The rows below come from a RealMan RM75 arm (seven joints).
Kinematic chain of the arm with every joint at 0, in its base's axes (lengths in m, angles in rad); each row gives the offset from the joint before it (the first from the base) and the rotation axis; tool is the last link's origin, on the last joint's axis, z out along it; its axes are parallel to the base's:
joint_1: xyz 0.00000 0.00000 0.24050 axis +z
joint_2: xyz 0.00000 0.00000 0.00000 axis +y
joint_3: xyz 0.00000 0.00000 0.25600 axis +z
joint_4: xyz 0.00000 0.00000 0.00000 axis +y
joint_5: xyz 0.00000 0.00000 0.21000 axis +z
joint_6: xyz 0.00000 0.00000 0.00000 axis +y
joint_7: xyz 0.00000 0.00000 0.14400 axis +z
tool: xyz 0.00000 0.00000 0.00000
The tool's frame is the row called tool.
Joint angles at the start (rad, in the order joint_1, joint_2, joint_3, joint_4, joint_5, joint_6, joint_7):
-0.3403, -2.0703, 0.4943, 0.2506, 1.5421, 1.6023, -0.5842
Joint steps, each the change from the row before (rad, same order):
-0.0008, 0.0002, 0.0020, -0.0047, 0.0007, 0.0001, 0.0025
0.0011, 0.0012, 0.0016, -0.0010, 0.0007, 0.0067, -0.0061
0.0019, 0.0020, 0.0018, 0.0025, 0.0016, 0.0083, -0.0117
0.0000, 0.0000, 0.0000, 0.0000, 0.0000, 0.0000, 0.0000
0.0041, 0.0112, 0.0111, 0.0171, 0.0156, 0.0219, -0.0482
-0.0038, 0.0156, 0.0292, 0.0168, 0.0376, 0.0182, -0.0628
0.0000, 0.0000, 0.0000, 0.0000, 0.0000, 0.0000, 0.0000
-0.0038, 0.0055, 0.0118, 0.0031, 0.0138, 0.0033, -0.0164
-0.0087, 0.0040, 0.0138, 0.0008, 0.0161, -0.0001, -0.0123
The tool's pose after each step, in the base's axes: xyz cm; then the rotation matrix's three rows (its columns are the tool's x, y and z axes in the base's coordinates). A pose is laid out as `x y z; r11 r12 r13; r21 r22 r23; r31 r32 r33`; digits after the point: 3 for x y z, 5 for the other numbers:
-31.542 27.346 0.446; 0.68127 0.49970 0.53495; -0.11472 -0.64886 0.75221; 0.72298 -0.57383 -0.38472
-31.507 27.255 0.473; 0.67611 0.50156 0.53973; -0.11309 -0.65321 0.74868; 0.72807 -0.56723 -0.38492
-31.491 27.162 0.585; 0.67009 0.50382 0.54511; -0.11017 -0.65873 0.74427; 0.73406 -0.55878 -0.38591
-31.491 27.162 0.585; 0.67009 0.50382 0.54511; -0.11017 -0.65873 0.74427; 0.73406 -0.55878 -0.38591
-31.514 26.980 1.063; 0.65946 0.50227 0.55931; -0.09142 -0.68492 0.72286; 0.74616 -0.52783 -0.40576
-31.378 26.840 1.169; 0.65736 0.48707 0.57501; -0.04624 -0.73554 0.67590; 0.75216 -0.47090 -0.46099
-31.378 26.840 1.169; 0.65736 0.48707 0.57501; -0.04624 -0.73554 0.67590; 0.75216 -0.47090 -0.46099
-31.307 26.842 1.122; 0.66047 0.47855 0.57859; -0.03078 -0.75267 0.65767; 0.75023 -0.45218 -0.48238
-31.112 26.951 0.916; 0.66627 0.46541 0.58265; -0.01604 -0.77221 0.63517; 0.74554 -0.43254 -0.50703

